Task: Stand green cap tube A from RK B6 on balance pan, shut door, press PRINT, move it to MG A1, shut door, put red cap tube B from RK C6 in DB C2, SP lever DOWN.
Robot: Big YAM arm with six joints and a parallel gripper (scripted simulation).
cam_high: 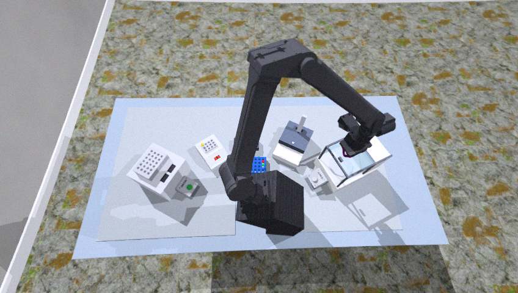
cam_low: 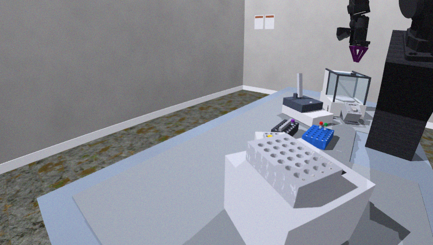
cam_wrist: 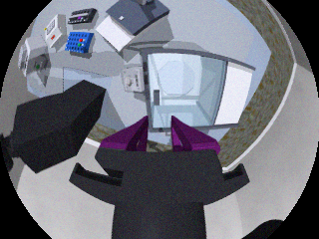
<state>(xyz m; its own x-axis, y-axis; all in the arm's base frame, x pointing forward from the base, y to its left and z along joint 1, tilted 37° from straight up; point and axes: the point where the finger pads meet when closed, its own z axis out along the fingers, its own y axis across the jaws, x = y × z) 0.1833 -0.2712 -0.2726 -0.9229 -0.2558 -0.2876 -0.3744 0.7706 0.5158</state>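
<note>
Right now my hand is 1 cm short of the balance door, 2 cm to the left of it and 7 cm above it. Also, from my hand: white print key 3 cm behind, 9 cm to the left, 21 cm below; SP lever 23 cm ahead, 13 cm to the left, 14 cm below; round pan 3 cm ahead, 5 cm to the right, 20 cm below.
</note>
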